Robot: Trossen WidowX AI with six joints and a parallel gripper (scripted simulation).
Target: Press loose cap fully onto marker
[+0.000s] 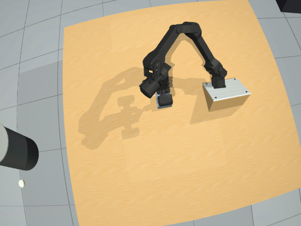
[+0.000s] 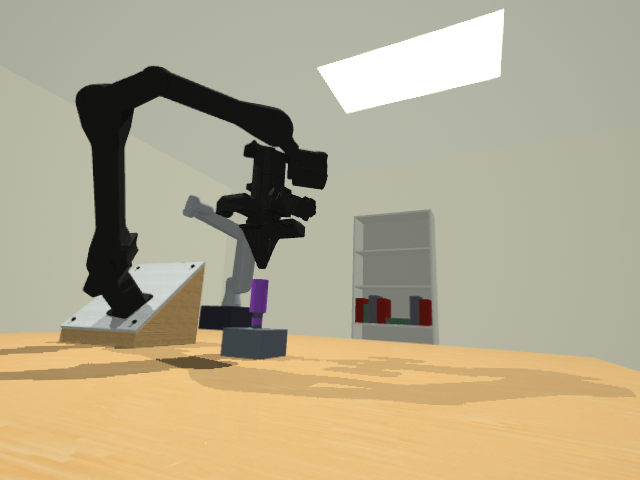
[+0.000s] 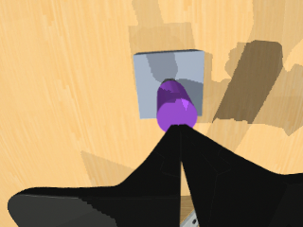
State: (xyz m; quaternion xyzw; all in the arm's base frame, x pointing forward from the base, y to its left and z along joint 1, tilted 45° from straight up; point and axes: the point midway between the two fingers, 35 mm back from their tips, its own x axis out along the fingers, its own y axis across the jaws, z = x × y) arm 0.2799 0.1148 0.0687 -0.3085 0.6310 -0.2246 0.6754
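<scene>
The purple cap is 40 mm below my gripper tip. Round my gripper tip: holder block: 120 mm below.
</scene>
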